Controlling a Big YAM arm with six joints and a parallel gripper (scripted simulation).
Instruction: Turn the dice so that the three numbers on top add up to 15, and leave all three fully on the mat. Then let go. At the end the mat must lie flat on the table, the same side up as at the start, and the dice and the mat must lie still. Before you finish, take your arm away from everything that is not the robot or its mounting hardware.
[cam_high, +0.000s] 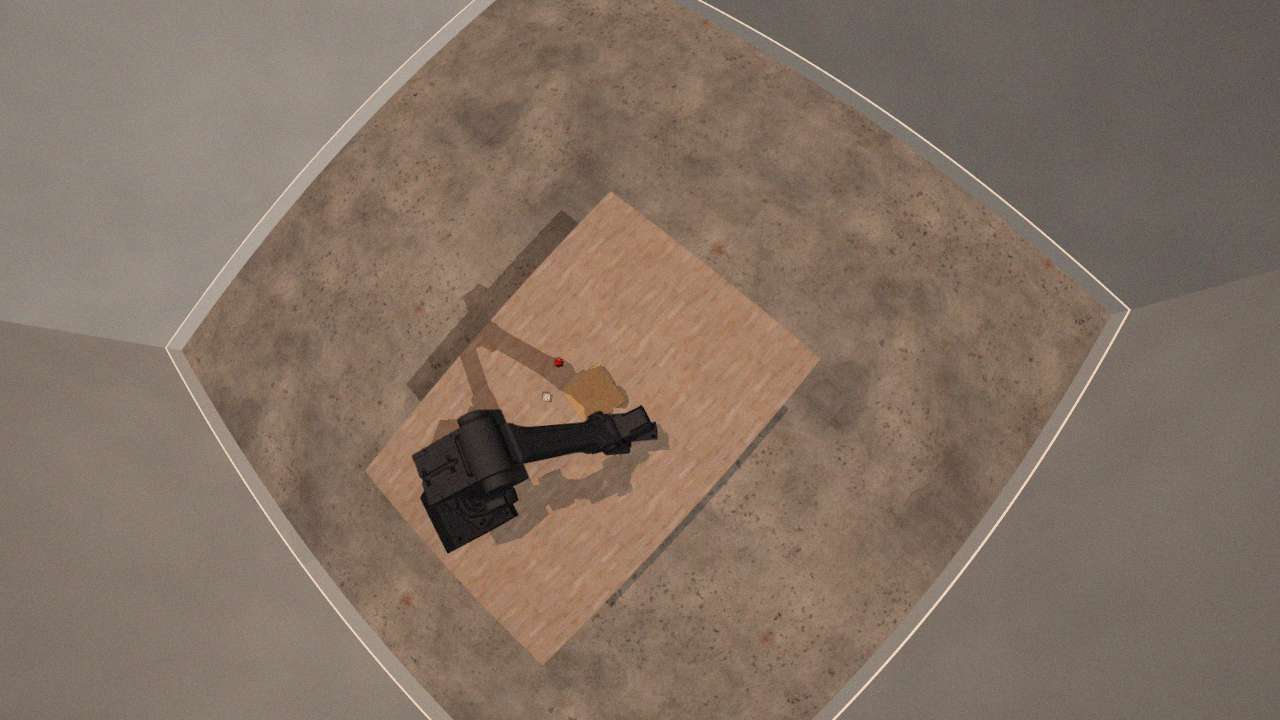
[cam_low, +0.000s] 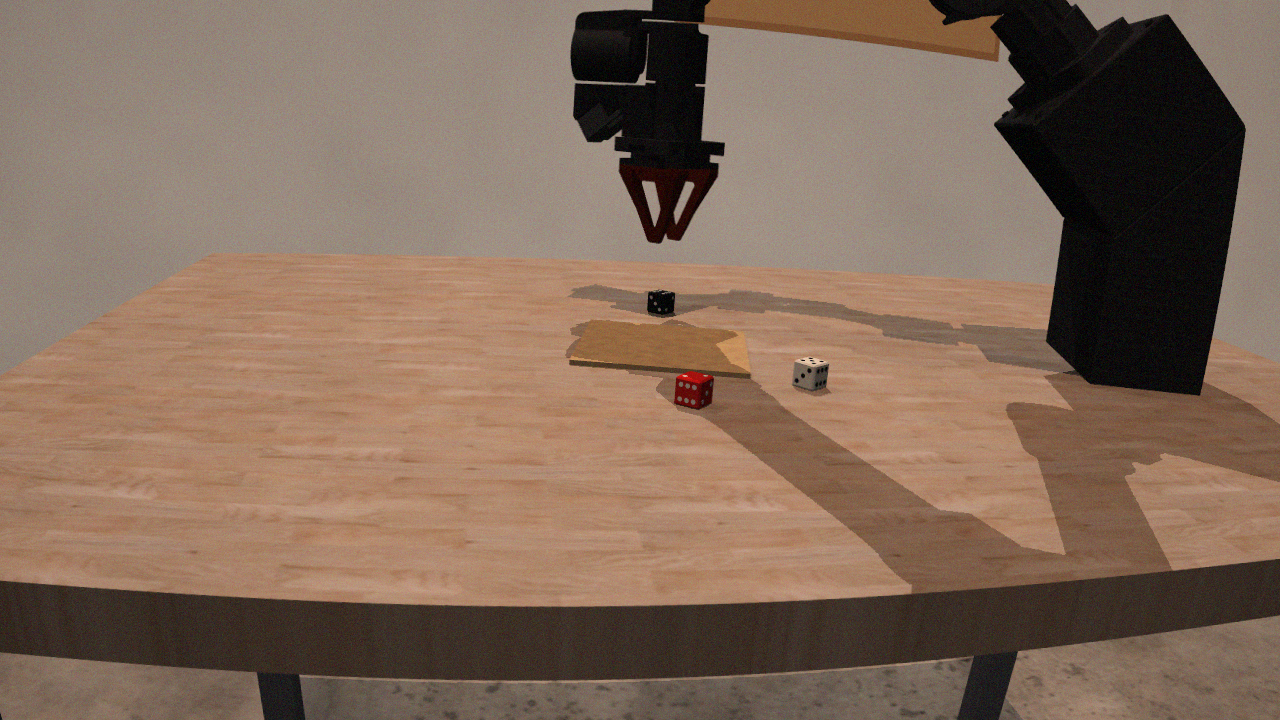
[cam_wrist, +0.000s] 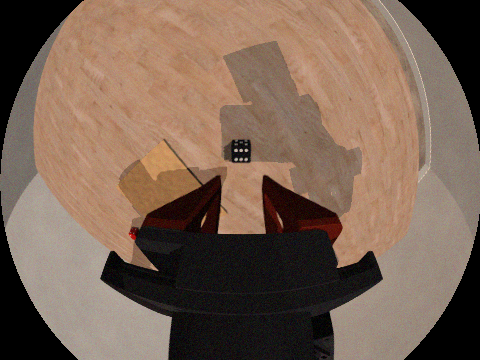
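My hand is 7 cm above the black die. The rest, counted from my hand: tan mat 13 cm to the left, 8 cm below, 6 cm ahead; then red die 27 cm to the left, 10 cm ahead, 7 cm below; then white die 25 cm to the left, 7 cm below, 1 cm behind.
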